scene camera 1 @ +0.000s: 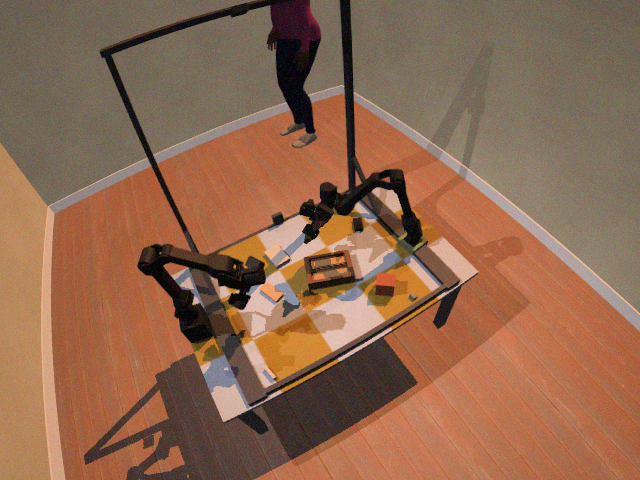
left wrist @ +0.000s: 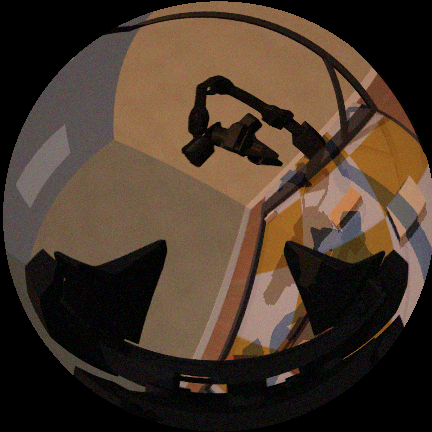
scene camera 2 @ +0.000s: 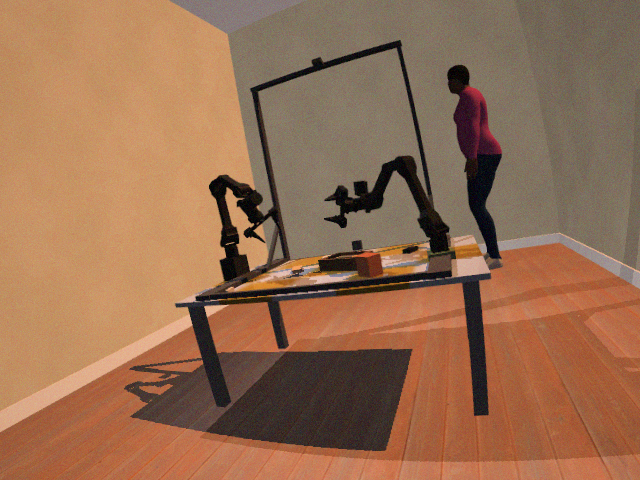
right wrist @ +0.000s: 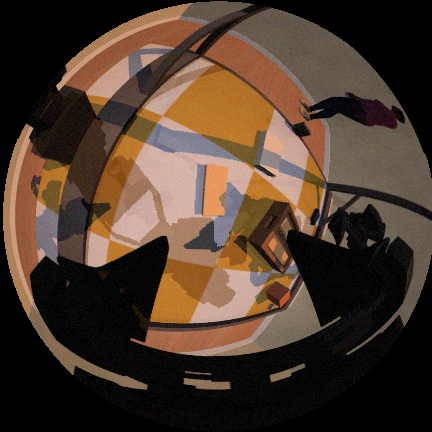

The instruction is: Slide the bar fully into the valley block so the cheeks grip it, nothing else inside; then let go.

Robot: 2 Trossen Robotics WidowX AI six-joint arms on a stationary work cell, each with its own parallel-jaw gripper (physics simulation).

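Places are measured from the left arm's base along level axes (x back, y right, z up), in metres.
Where they show: left gripper, fingertip midpoint: (scene camera 1: 309, 237) (left wrist: 227, 247) (scene camera 2: 324, 209); right gripper, fingertip midpoint: (left wrist: 280, 161) (scene camera 2: 272, 236) (right wrist: 229, 239); left arm's base, link origin: (scene camera 1: 413, 239) (scene camera 2: 440, 250); right arm's base, link origin: (scene camera 1: 190, 316) (left wrist: 298, 131) (scene camera 2: 232, 257).
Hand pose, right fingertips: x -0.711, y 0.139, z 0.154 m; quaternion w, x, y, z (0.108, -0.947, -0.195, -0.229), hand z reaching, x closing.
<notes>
Things, the pixels of their top centre, and the offset from my right fingertips.
- brown open-topped block, top centre: (right wrist: 287, 242) (scene camera 1: 328, 266) (scene camera 2: 345, 255) dz -0.133, dx +0.318, dy -0.021 m
- orange flat piece, top centre: (right wrist: 215, 189) (left wrist: 344, 205) (scene camera 1: 271, 291) dz -0.169, dx +0.067, dy +0.051 m
- pale flat piece, top centre: (right wrist: 272, 152) (scene camera 1: 276, 254) dz -0.164, dx +0.189, dy +0.198 m
- red-orange cube, top centre: (scene camera 2: 367, 254) (scene camera 1: 385, 279) (right wrist: 284, 298) dz -0.110, dx +0.442, dy -0.237 m
- small black block, top centre: (scene camera 2: 410, 247) (scene camera 1: 358, 223) (right wrist: 316, 216) dz -0.167, dx +0.594, dy +0.112 m
- tiny grey piece, top centre: (scene camera 1: 413, 295) dz -0.168, dx +0.506, dy -0.343 m
- thin pale strip, top centre: (scene camera 1: 269, 371) (left wrist: 268, 214) dz -0.162, dx -0.134, dy -0.251 m
I cannot tell for certain which pieces are the bar and the valley block. A brown open-topped block (scene camera 1: 330, 283) (scene camera 2: 336, 264) (right wrist: 267, 225) with long slots stands mid-table. An orange flat piece (scene camera 1: 271, 292) (left wrist: 345, 207) (right wrist: 215, 190) and a pale flat piece (scene camera 1: 277, 255) (left wrist: 408, 200) (right wrist: 270, 148) lie apart from it, to its left in scene camera 1. My left gripper (scene camera 1: 305, 222) (scene camera 2: 325, 209) (left wrist: 227, 247) is open and empty, high above the table's back part. My right gripper (scene camera 1: 252, 289) (scene camera 2: 268, 226) (right wrist: 229, 239) is open and empty, above the table's left side.
A red-orange cube (scene camera 1: 385, 284) (scene camera 2: 369, 264) (right wrist: 278, 294) stands right of the brown block. A small black block (scene camera 1: 357, 223) (scene camera 2: 409, 249) lies behind it. A tiny grey piece (scene camera 1: 413, 296) lies near the right front; a thin pale strip (scene camera 1: 268, 372) (left wrist: 271, 216) lies front left.
</notes>
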